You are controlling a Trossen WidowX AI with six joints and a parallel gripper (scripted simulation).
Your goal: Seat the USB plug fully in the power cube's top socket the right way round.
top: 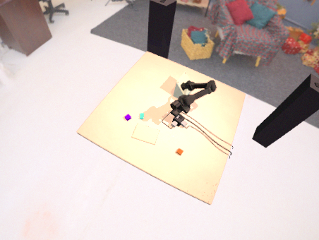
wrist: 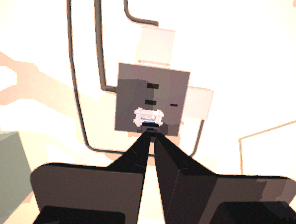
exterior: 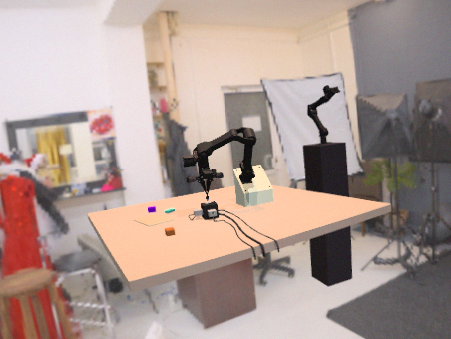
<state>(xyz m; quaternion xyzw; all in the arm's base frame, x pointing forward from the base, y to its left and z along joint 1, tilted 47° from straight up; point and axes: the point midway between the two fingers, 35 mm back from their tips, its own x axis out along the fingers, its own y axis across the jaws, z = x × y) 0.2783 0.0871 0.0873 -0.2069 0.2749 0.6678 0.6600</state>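
The USB plug is 20 mm below my gripper tip. Round my gripper tip: cyan block: 280 mm to the right, 160 mm ahead, 120 mm below; outlined rectangle: 280 mm ahead, 140 mm to the right, 120 mm below; orange block: 250 mm ahead, 190 mm to the left, 110 mm below.
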